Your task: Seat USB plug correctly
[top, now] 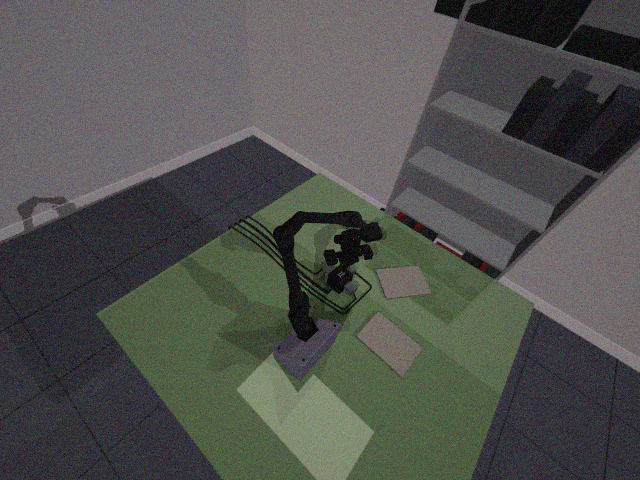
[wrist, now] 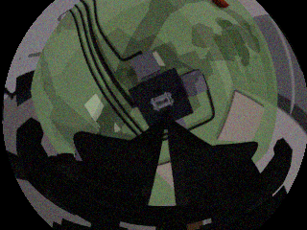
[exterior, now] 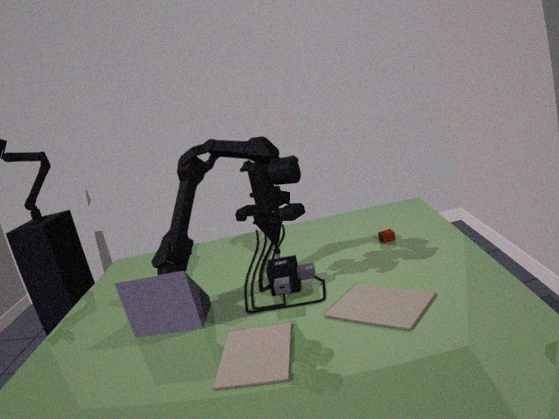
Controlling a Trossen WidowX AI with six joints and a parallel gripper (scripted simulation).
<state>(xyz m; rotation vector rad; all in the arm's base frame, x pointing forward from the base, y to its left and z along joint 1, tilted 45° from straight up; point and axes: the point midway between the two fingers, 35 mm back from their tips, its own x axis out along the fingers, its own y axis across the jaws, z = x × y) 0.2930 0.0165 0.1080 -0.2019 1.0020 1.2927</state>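
Now: gripper tip 20 mm above the USB plug.
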